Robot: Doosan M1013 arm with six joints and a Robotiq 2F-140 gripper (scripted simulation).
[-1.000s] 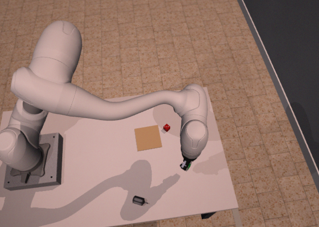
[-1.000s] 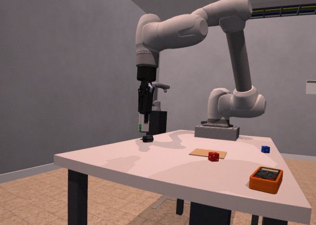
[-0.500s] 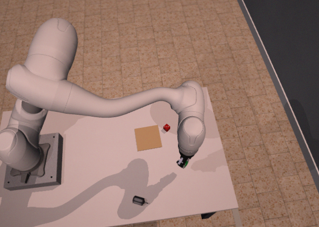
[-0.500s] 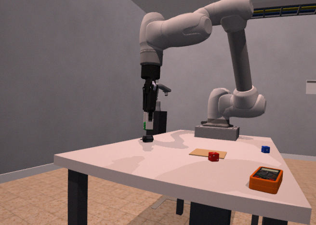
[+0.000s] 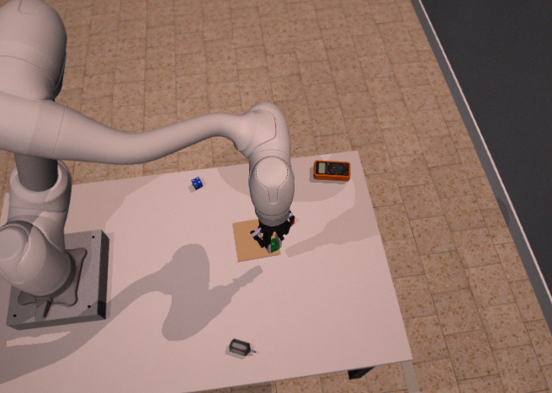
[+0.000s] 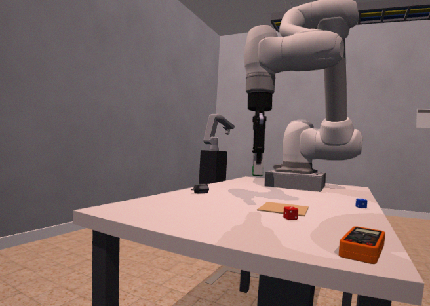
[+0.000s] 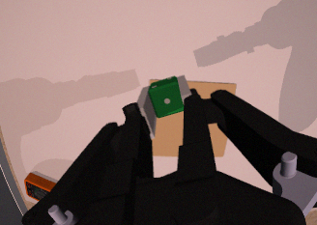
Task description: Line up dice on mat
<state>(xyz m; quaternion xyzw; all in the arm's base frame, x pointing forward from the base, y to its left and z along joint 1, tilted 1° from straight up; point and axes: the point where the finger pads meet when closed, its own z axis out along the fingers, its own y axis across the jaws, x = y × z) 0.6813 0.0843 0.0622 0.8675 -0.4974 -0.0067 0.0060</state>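
Now: the tan mat 6 cm behind my hand, 7 cm to the left of it and 14 cm below it. From my hand the other things lie so: red die: 5 cm ahead, 13 cm to the left, 12 cm below; then green die: 2 cm below; then blue die: 27 cm behind, 28 cm to the left, 12 cm below.
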